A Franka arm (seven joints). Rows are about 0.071 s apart.
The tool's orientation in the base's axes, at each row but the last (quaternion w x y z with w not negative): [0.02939, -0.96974, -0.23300, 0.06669]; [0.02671, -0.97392, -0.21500, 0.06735]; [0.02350, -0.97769, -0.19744, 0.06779]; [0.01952, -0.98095, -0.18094, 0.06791]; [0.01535, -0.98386, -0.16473, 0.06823]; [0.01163, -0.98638, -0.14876, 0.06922]
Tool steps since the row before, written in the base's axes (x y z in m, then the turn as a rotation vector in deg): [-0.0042, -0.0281, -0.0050, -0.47, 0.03, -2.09]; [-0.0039, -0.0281, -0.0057, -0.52, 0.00, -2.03]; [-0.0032, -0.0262, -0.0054, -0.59, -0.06, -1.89]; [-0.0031, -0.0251, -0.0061, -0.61, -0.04, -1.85]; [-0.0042, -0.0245, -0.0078, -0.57, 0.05, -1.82]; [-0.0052, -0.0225, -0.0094, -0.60, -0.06, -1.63]
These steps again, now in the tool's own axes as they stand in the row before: [-0.0159, 0.0236, 0.0048, -0.16, -0.05, 2.14]; [-0.0147, 0.0243, 0.0055, -0.22, -0.05, 2.08]; [-0.0125, 0.0233, 0.0053, -0.33, -0.03, 1.95]; [-0.0111, 0.0227, 0.0061, -0.35, -0.06, 1.92]; [-0.0109, 0.0222, 0.0081, -0.28, -0.13, 1.88]; [-0.0103, 0.0204, 0.0100, -0.37, -0.05, 1.70]
